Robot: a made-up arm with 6 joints. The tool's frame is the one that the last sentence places. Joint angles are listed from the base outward.
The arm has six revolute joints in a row. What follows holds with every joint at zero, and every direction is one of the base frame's.
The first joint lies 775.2 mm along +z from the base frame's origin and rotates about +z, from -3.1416 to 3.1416 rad.
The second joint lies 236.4 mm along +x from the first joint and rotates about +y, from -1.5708 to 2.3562 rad.
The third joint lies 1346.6 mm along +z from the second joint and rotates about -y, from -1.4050 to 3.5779 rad.
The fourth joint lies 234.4 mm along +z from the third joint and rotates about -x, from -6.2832 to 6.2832 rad.
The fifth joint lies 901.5 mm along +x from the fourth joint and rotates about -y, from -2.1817 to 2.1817 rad.
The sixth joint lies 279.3 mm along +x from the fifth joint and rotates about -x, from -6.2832 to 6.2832 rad.
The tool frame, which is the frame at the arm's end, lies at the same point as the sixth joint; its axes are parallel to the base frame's.
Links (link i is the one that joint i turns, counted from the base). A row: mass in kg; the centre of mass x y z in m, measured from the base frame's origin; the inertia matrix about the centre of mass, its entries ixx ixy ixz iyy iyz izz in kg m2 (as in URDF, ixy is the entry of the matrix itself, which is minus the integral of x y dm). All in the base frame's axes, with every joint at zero. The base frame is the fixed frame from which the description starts. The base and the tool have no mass.
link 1: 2.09; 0.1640 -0.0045 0.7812; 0.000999 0 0 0.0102 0 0.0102
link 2: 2.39; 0.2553 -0.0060 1.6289; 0.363 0 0 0.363 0 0.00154
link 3: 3.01; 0.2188 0.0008 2.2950; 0.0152 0 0 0.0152 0 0.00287
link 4: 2.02; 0.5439 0.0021 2.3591; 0.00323 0 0 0.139 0 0.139
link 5: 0.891; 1.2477 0.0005 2.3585; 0.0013 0 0 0.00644 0 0.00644
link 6: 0.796; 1.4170 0.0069 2.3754; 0.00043 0 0 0.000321 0 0.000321
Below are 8 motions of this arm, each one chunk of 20 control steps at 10 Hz.
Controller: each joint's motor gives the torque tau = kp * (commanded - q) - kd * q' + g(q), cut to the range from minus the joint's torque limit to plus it. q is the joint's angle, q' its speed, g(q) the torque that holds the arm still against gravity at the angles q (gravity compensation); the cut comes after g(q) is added. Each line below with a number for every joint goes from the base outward.
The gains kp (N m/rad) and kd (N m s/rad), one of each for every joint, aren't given. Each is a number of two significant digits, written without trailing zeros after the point. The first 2 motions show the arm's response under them.
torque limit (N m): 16 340 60 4.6 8.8 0.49
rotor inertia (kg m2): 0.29 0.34 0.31 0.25 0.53 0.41
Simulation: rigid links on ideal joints. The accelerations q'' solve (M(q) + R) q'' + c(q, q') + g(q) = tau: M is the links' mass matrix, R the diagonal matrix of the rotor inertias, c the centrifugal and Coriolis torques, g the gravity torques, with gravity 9.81 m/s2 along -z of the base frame. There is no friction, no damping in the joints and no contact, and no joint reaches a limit. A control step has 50 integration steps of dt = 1/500 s. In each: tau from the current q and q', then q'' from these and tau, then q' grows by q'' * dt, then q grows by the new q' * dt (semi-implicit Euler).
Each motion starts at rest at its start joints. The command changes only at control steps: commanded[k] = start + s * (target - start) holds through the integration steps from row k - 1 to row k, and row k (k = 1, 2, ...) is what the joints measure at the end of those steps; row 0 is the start. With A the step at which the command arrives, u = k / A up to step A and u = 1 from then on. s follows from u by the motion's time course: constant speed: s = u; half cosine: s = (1 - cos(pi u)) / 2; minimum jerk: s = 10 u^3 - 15 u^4 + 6 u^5; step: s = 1 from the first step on.
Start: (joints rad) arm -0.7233 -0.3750 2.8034 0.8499 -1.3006 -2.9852
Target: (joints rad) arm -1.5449 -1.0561 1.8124 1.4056 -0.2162 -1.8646
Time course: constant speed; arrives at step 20
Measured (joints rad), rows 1 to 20:
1: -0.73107 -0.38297 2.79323 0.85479 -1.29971 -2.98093
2: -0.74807 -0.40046 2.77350 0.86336 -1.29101 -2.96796
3: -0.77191 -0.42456 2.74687 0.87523 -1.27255 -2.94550
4: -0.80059 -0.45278 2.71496 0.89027 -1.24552 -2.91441
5: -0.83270 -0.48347 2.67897 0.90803 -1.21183 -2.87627
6: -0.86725 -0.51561 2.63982 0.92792 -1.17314 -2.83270
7: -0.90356 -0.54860 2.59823 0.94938 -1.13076 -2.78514
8: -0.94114 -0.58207 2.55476 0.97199 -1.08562 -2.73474
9: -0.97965 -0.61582 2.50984 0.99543 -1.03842 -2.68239
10: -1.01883 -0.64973 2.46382 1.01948 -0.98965 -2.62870
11: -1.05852 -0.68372 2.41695 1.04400 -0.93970 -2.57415
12: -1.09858 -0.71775 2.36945 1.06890 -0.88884 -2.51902
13: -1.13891 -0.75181 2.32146 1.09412 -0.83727 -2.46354
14: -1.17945 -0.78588 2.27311 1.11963 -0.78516 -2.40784
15: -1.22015 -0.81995 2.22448 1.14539 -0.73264 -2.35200
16: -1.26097 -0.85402 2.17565 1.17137 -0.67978 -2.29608
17: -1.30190 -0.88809 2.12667 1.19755 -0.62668 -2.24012
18: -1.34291 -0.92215 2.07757 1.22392 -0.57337 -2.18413
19: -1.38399 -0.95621 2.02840 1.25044 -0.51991 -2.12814
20: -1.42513 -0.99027 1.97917 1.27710 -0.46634 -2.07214
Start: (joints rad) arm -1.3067 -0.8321 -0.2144 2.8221 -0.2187 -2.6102
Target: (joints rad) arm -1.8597 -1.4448 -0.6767 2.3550 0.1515 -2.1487
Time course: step
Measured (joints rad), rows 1 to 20:
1: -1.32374 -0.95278 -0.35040 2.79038 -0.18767 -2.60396
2: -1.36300 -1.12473 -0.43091 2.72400 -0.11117 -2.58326
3: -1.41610 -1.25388 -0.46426 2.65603 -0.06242 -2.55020
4: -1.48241 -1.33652 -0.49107 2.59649 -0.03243 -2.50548
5: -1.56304 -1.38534 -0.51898 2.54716 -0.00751 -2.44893
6: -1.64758 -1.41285 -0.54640 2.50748 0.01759 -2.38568
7: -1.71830 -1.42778 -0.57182 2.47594 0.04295 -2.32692
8: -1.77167 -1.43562 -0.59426 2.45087 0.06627 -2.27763
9: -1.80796 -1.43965 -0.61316 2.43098 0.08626 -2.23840
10: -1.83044 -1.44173 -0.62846 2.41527 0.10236 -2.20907
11: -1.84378 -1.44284 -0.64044 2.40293 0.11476 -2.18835
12: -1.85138 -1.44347 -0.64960 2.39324 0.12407 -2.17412
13: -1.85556 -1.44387 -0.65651 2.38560 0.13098 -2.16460
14: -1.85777 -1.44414 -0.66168 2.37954 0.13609 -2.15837
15: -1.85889 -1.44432 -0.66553 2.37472 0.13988 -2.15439
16: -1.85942 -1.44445 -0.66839 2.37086 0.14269 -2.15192
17: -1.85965 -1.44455 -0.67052 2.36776 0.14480 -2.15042
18: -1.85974 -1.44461 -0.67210 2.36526 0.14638 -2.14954
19: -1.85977 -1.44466 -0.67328 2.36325 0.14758 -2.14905
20: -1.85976 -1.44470 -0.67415 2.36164 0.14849 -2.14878
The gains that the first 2 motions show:
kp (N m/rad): 310 1300 160 5.1 17 8.3
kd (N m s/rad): 100 320 63 2.8 8.8 3.5
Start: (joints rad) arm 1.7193 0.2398 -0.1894 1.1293 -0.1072 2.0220
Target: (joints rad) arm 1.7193 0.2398 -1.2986 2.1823 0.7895 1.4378
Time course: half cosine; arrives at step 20
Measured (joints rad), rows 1 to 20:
1: 1.71928 0.23969 -0.19047 1.12986 -0.10654 2.02173
2: 1.71921 0.23938 -0.19495 1.13246 -0.10372 2.02038
3: 1.71910 0.23894 -0.20513 1.13882 -0.09719 2.01680
4: 1.71895 0.23849 -0.22268 1.15041 -0.08575 2.00994
5: 1.71880 0.23813 -0.24866 1.16832 -0.06857 1.99895
6: 1.71866 0.23792 -0.28356 1.19319 -0.04517 1.98330
7: 1.71853 0.23789 -0.32734 1.22533 -0.01542 1.96277
8: 1.71842 0.23805 -0.37954 1.26467 0.02053 1.93744
9: 1.71835 0.23837 -0.43936 1.31085 0.06228 1.90760
10: 1.71833 0.23883 -0.50566 1.36325 0.10916 1.87380
11: 1.71835 0.23937 -0.57709 1.42107 0.16035 1.83670
12: 1.71844 0.23994 -0.65209 1.48333 0.21485 1.79713
13: 1.71858 0.24048 -0.72897 1.54893 0.27157 1.75601
14: 1.71878 0.24095 -0.80595 1.61670 0.32936 1.71429
15: 1.71903 0.24129 -0.88121 1.68536 0.38700 1.67297
16: 1.71930 0.24149 -0.95296 1.75356 0.44328 1.63307
17: 1.71957 0.24153 -1.01946 1.81988 0.49699 1.59553
18: 1.71981 0.24144 -1.07909 1.88285 0.54694 1.56128
19: 1.72002 0.24125 -1.13039 1.94096 0.59199 1.53117
20: 1.72019 0.24098 -1.17210 1.99275 0.63106 1.50592

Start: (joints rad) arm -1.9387 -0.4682 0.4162 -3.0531 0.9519 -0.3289
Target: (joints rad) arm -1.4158 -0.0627 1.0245 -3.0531 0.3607 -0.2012
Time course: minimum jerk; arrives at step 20
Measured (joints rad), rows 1 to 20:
1: -1.93856 -0.46809 0.41639 -3.05308 0.95187 -0.32889
2: -1.93750 -0.46727 0.41774 -3.05293 0.95159 -0.32878
3: -1.93433 -0.46469 0.42159 -3.05254 0.95033 -0.32841
4: -1.92773 -0.45916 0.42925 -3.05184 0.94700 -0.32753
5: -1.91659 -0.44964 0.44175 -3.05081 0.94040 -0.32585
6: -1.90008 -0.43541 0.45979 -3.04945 0.92940 -0.32312
7: -1.87784 -0.41618 0.48370 -3.04779 0.91317 -0.31916
8: -1.84991 -0.39207 0.51339 -3.04587 0.89120 -0.31385
9: -1.81680 -0.36361 0.54842 -3.04378 0.86342 -0.30718
10: -1.77941 -0.33162 0.58796 -3.04171 0.83020 -0.29925
11: -1.73893 -0.29720 0.63089 -3.03990 0.79229 -0.29026
12: -1.69674 -0.26161 0.67588 -3.03863 0.75081 -0.28046
13: -1.65433 -0.22621 0.72143 -3.03817 0.70712 -0.27020
14: -1.61320 -0.19234 0.76605 -3.03870 0.66275 -0.25984
15: -1.57472 -0.16126 0.80829 -3.04025 0.61926 -0.24976
16: -1.54011 -0.13406 0.84689 -3.04270 0.57809 -0.24030
17: -1.51032 -0.11152 0.88089 -3.04577 0.54049 -0.23178
18: -1.48591 -0.09407 0.90971 -3.04909 0.50738 -0.22443
19: -1.46696 -0.08164 0.93327 -3.05224 0.47923 -0.21837
20: -1.45294 -0.07361 0.95215 -3.05484 0.45601 -0.21360

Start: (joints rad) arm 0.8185 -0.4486 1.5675 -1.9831 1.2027 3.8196
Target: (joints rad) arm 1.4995 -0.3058 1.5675 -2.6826 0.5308 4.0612
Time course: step
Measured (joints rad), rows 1 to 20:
1: 0.84167 -0.42028 1.59279 -2.00274 1.14522 3.82581
2: 0.92079 -0.38420 1.59388 -2.06740 1.03572 3.84434
3: 1.06451 -0.35615 1.58541 -2.16566 0.93132 3.87546
4: 1.19145 -0.33644 1.57585 -2.25563 0.85491 3.91364
5: 1.28041 -0.32300 1.56838 -2.33299 0.79713 3.95009
6: 1.34288 -0.31450 1.56350 -2.39986 0.75018 3.98085
7: 1.38712 -0.30956 1.56096 -2.45621 0.71105 4.00496
8: 1.41867 -0.30697 1.56017 -2.50238 0.67827 4.02292
9: 1.44127 -0.30581 1.56050 -2.53942 0.65086 4.03578
10: 1.45750 -0.30542 1.56141 -2.56878 0.62807 4.04470
11: 1.46919 -0.30539 1.56252 -2.59196 0.60925 4.05071
12: 1.47762 -0.30550 1.56361 -2.61026 0.59382 4.05467
13: 1.48369 -0.30564 1.56457 -2.62477 0.58127 4.05721
14: 1.48808 -0.30575 1.56534 -2.63632 0.57112 4.05880
15: 1.49125 -0.30582 1.56594 -2.64554 0.56296 4.05979
16: 1.49353 -0.30586 1.56638 -2.65294 0.55642 4.06038
17: 1.49518 -0.30587 1.56671 -2.65887 0.55120 4.06073
18: 1.49638 -0.30587 1.56694 -2.66363 0.54704 4.06093
19: 1.49724 -0.30587 1.56711 -2.66745 0.54372 4.06105
20: 1.49786 -0.30586 1.56723 -2.67052 0.54109 4.06111

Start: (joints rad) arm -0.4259 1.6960 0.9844 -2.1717 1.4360 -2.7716
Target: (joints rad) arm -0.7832 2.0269 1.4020 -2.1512 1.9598 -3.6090
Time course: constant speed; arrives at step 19
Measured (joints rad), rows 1 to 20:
1: -0.42679 1.69996 0.99123 -2.17127 1.43911 -2.77503
2: -0.42989 1.70845 1.00186 -2.16973 1.44634 -2.78540
3: -0.43598 1.72045 1.01453 -2.16864 1.45718 -2.80322
4: -0.44538 1.73482 1.02862 -2.16881 1.47102 -2.82774
5: -0.45799 1.75064 1.04393 -2.17009 1.48739 -2.85771
6: -0.47346 1.76727 1.06037 -2.17181 1.50588 -2.89188
7: -0.49127 1.78432 1.07785 -2.17328 1.52614 -2.92915
8: -0.51084 1.80157 1.09625 -2.17400 1.54787 -2.96865
9: -0.53160 1.81888 1.11543 -2.17374 1.57079 -3.00973
10: -0.55304 1.83623 1.13526 -2.17251 1.59468 -3.05189
11: -0.57471 1.85357 1.15560 -2.17047 1.61934 -3.09478
12: -0.59630 1.87092 1.17634 -2.16788 1.64462 -3.13815
13: -0.61758 1.88828 1.19739 -2.16500 1.67038 -3.18182
14: -0.63841 1.90564 1.21867 -2.16206 1.69652 -3.22568
15: -0.65875 1.92302 1.24011 -2.15926 1.72296 -3.26965
16: -0.67860 1.94040 1.26168 -2.15670 1.74964 -3.31368
17: -0.69801 1.95780 1.28335 -2.15446 1.77651 -3.35774
18: -0.71706 1.97519 1.30508 -2.15255 1.80354 -3.40181
19: -0.73585 1.99260 1.32687 -2.15094 1.83068 -3.44588
20: -0.75345 2.00605 1.34203 -2.15074 1.85492 -3.48647

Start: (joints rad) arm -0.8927 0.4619 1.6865 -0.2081 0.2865 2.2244
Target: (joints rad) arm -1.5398 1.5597 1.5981 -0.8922 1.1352 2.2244
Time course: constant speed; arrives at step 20
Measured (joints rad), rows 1 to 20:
1: -0.89802 0.47301 1.69489 -0.20919 0.29567 2.22397
2: -0.91055 0.49850 1.70234 -0.21387 0.31575 2.22306
3: -0.92843 0.53564 1.70482 -0.22311 0.34052 2.22210
4: -0.94997 0.58087 1.70239 -0.23668 0.36626 2.22142
5: -0.97407 0.63111 1.69653 -0.25401 0.39199 2.22111
6: -1.00002 0.68417 1.68882 -0.27452 0.41809 2.22114
7: -1.02741 0.73864 1.68048 -0.29770 0.44526 2.22142
8: -1.05592 0.79370 1.67222 -0.32308 0.47405 2.22183
9: -1.08534 0.84894 1.66445 -0.35028 0.50472 2.22228
10: -1.11550 0.90415 1.65727 -0.37896 0.53729 2.22272
11: -1.14629 0.95927 1.65069 -0.40883 0.57160 2.22311
12: -1.17758 1.01430 1.64462 -0.43967 0.60743 2.22344
13: -1.20930 1.06925 1.63896 -0.47130 0.64454 2.22372
14: -1.24138 1.12416 1.63362 -0.50358 0.68267 2.22394
15: -1.27377 1.17902 1.62852 -0.53641 0.72164 2.22413
16: -1.30642 1.23387 1.62361 -0.56971 0.76126 2.22428
17: -1.33930 1.28870 1.61884 -0.60342 0.80141 2.22441
18: -1.37239 1.34352 1.61417 -0.63749 0.84197 2.22453
19: -1.40566 1.39833 1.60960 -0.67186 0.88288 2.22464
20: -1.43910 1.45313 1.60509 -0.70651 0.92406 2.22473

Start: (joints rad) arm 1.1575 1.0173 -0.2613 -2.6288 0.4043 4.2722
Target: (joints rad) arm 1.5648 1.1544 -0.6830 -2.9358 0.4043 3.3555
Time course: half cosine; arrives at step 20
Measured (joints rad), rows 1 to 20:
1: 1.15766 1.01744 -0.26161 -2.62878 0.40426 4.27175
2: 1.15849 1.01811 -0.26303 -2.62883 0.40415 4.26954
3: 1.16080 1.01970 -0.26649 -2.62925 0.40402 4.26376
4: 1.16544 1.02252 -0.27274 -2.63053 0.40393 4.25277
5: 1.17317 1.02669 -0.28224 -2.63325 0.40389 4.23527
6: 1.18456 1.03225 -0.29521 -2.63791 0.40388 4.21049
7: 1.19992 1.03913 -0.31164 -2.64493 0.40383 4.17815
8: 1.21928 1.04717 -0.33134 -2.65459 0.40369 4.13832
9: 1.24244 1.05620 -0.35400 -2.66699 0.40340 4.09144
10: 1.26897 1.06598 -0.37916 -2.68205 0.40294 4.03826
11: 1.29827 1.07626 -0.40629 -2.69957 0.40235 3.97987
12: 1.32956 1.08679 -0.43481 -2.71917 0.40168 3.91762
13: 1.36201 1.09727 -0.46407 -2.74038 0.40101 3.85299
14: 1.39471 1.10746 -0.49341 -2.76266 0.40043 3.78753
15: 1.42674 1.11708 -0.52215 -2.78540 0.40002 3.72284
16: 1.45720 1.12591 -0.54961 -2.80796 0.39984 3.66048
17: 1.48527 1.13372 -0.57515 -2.82975 0.39994 3.60196
18: 1.51018 1.14034 -0.59813 -2.85017 0.40032 3.54872
19: 1.53129 1.14559 -0.61800 -2.86870 0.40096 3.50205
20: 1.54807 1.14937 -0.63426 -2.88490 0.40179 3.46308

